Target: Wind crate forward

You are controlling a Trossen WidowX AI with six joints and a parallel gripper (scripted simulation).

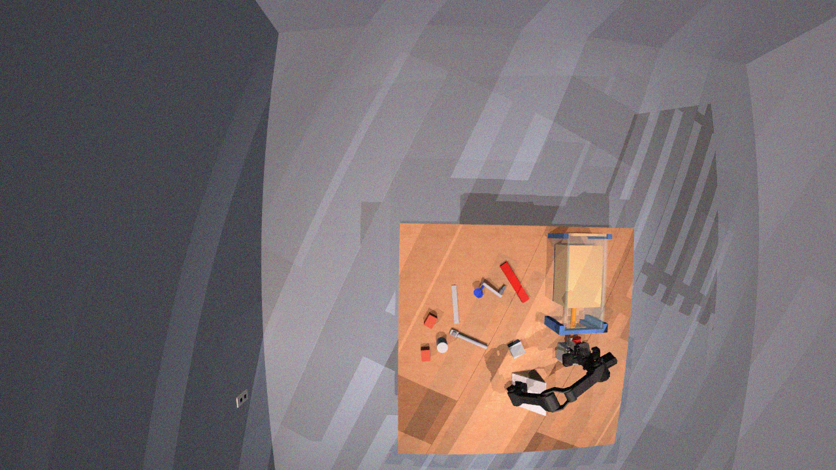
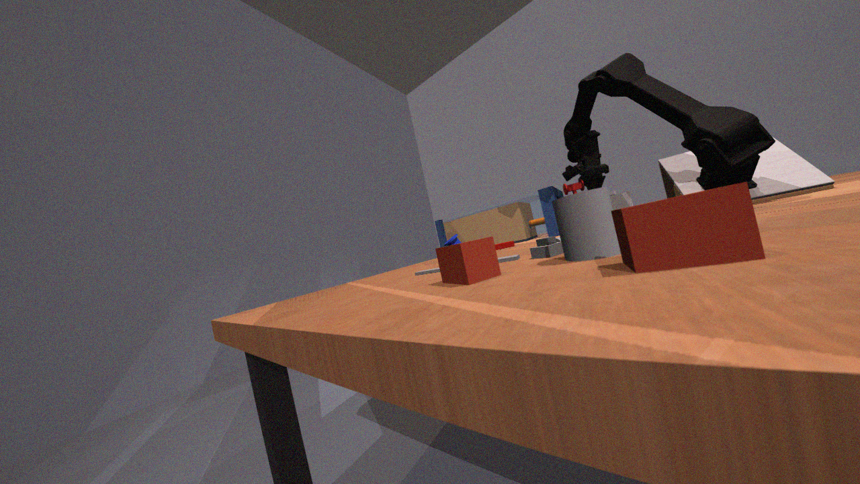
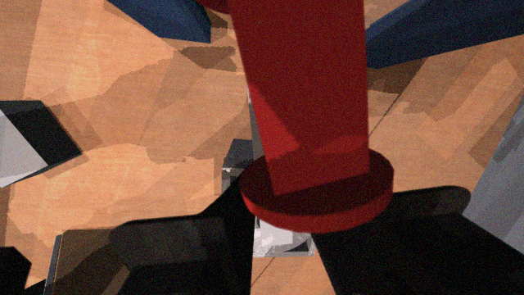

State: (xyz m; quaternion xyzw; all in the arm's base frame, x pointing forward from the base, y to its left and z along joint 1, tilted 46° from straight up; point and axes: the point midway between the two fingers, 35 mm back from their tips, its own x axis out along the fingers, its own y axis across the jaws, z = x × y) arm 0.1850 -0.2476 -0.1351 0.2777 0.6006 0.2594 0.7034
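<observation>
My gripper tip is 10 mm short of the red-knobbed crank and 20 mm below it. Round my gripper tip: grey winch 60 mm behind, 10 mm to the right, 60 mm below; blue steel frame 110 mm ahead, 20 mm to the right, 20 mm above; red grip 50 mm ahead, 50 mm above.
</observation>
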